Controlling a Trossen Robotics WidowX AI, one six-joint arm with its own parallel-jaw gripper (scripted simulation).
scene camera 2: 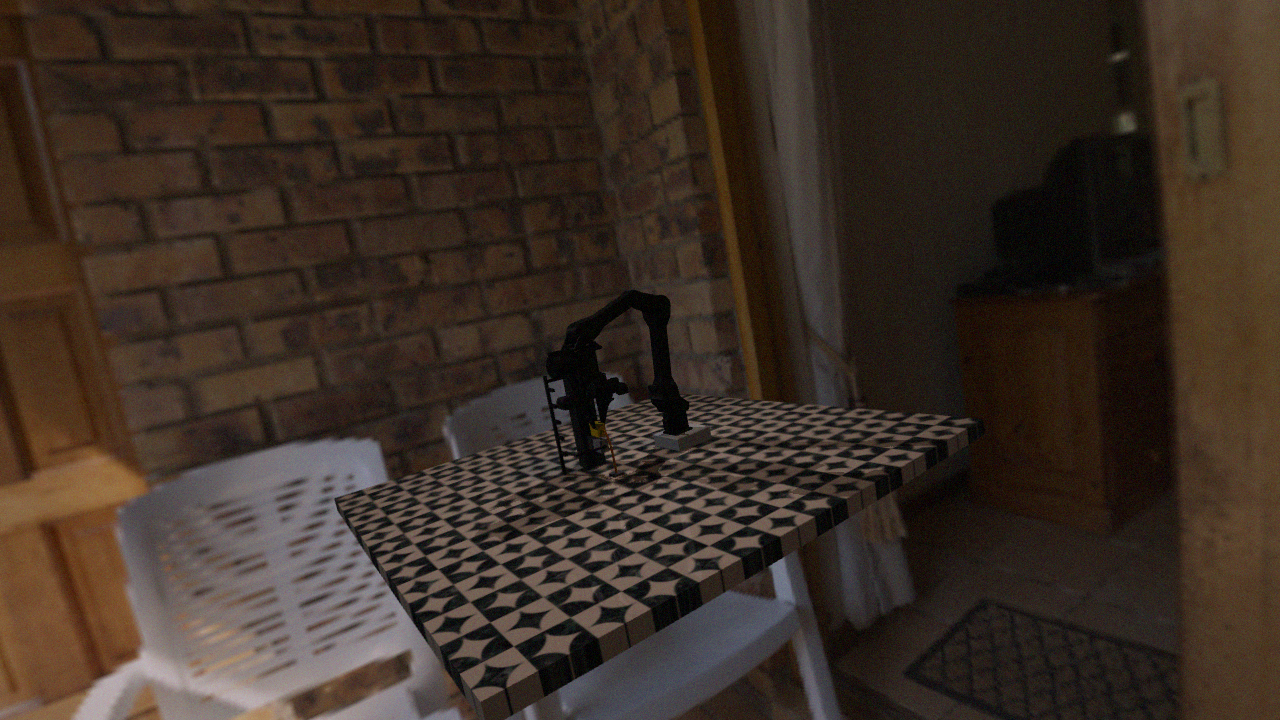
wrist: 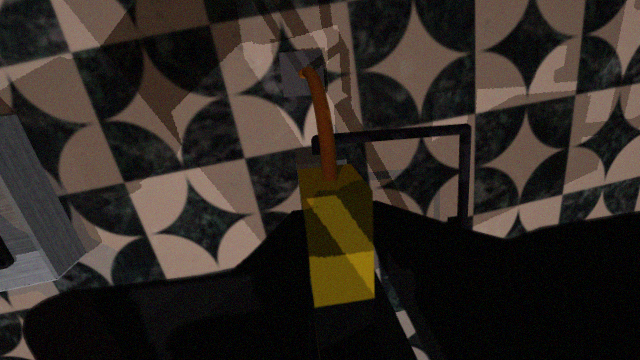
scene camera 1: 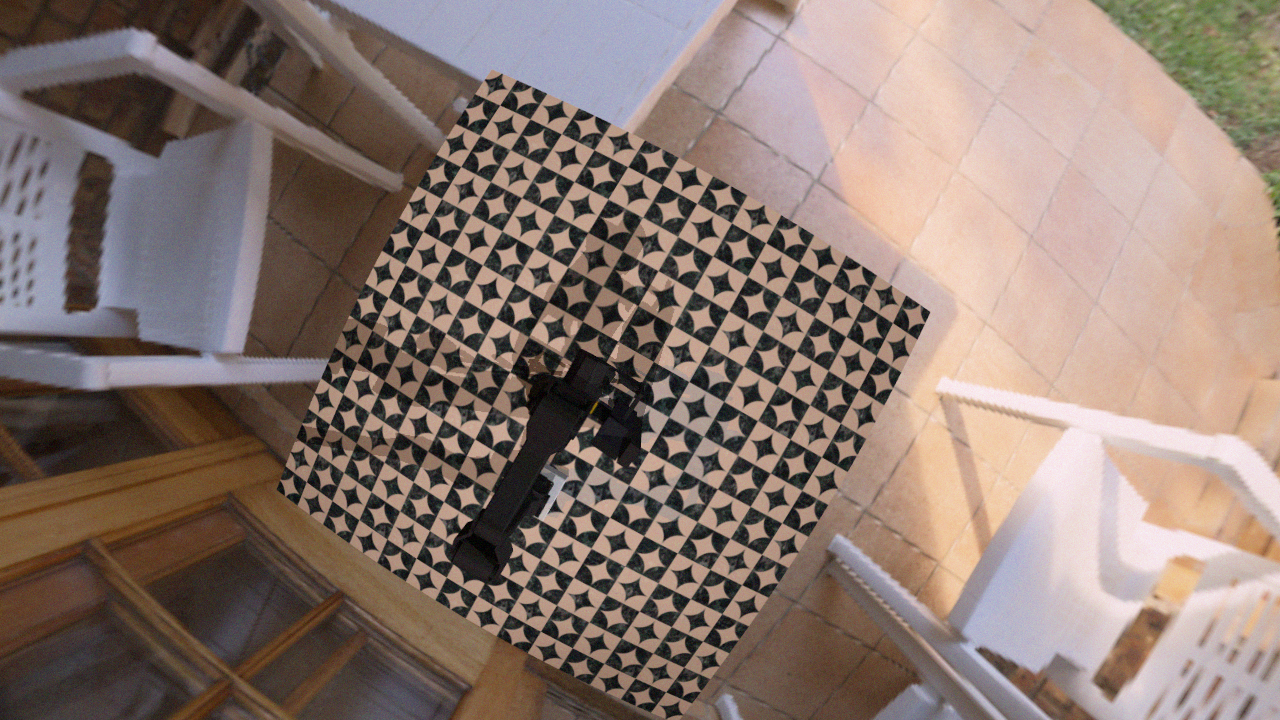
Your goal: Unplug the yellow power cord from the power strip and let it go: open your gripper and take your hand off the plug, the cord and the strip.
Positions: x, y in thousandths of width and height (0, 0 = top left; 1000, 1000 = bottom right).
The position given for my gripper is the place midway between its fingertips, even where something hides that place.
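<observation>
My gripper (scene camera 2: 468, 594) visible. Same gripper (wrist: 524, 604) visible too.
</observation>
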